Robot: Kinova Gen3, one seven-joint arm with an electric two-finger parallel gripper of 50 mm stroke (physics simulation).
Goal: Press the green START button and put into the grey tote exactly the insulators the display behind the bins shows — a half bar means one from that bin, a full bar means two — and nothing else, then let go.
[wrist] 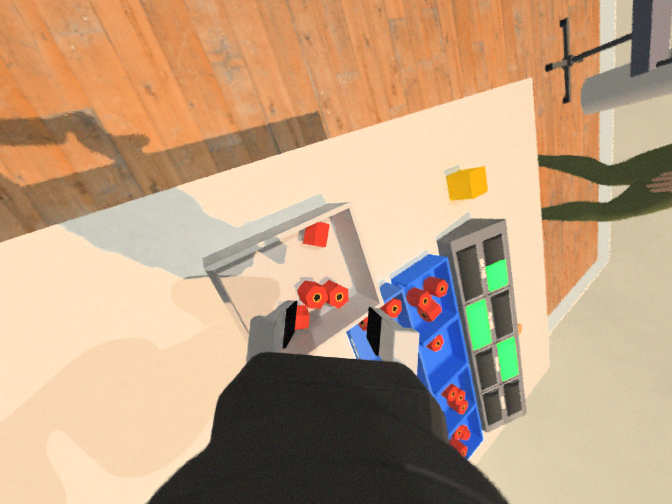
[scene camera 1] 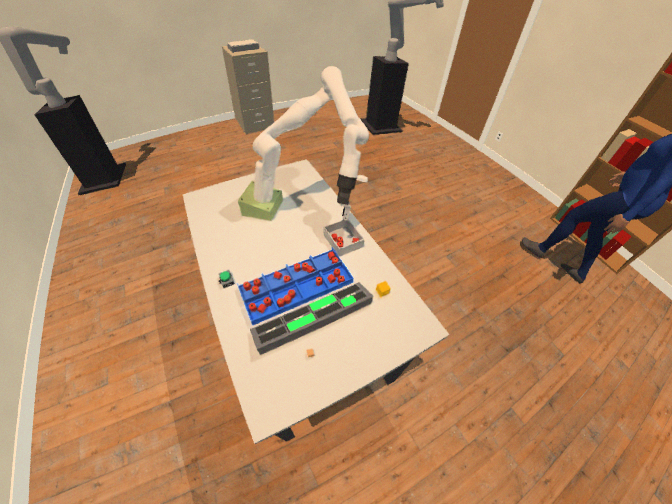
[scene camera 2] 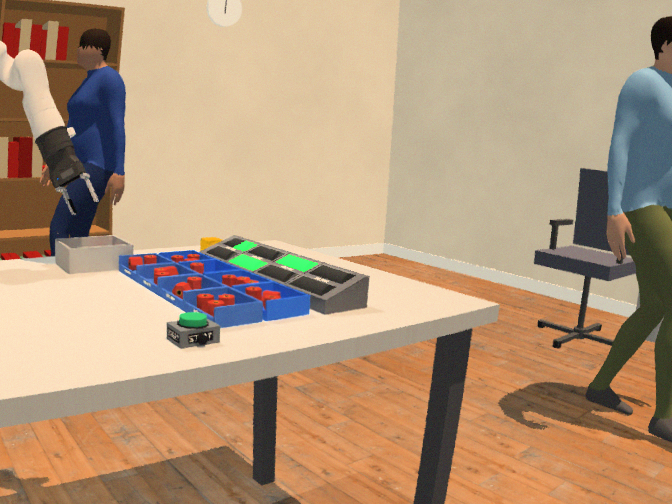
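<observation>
The grey tote [scene camera 1: 344, 237] [scene camera 2: 92, 252] [wrist: 295, 271] holds several red insulators [wrist: 321, 294]. My gripper [scene camera 1: 345, 211] [scene camera 2: 79, 193] [wrist: 330, 325] hangs open and empty above the tote. The blue bin tray [scene camera 1: 295, 285] [scene camera 2: 211, 285] [wrist: 434, 347] holds red insulators in its compartments. The dark display [scene camera 1: 312, 317] [scene camera 2: 290, 270] [wrist: 491, 320] beside it shows two full green bars [scene camera 1: 301, 322] [scene camera 1: 323, 302] and one half bar [scene camera 1: 348, 300]. The green START button [scene camera 1: 225, 278] [scene camera 2: 193, 328] sits at the tray's end.
A yellow cube [scene camera 1: 383, 288] [wrist: 466, 182] lies near the display's end. A small orange cube [scene camera 1: 310, 353] lies toward the table's edge beyond the display. The arm's green base [scene camera 1: 260, 202] stands at the table's far end. People stand off the table at both sides.
</observation>
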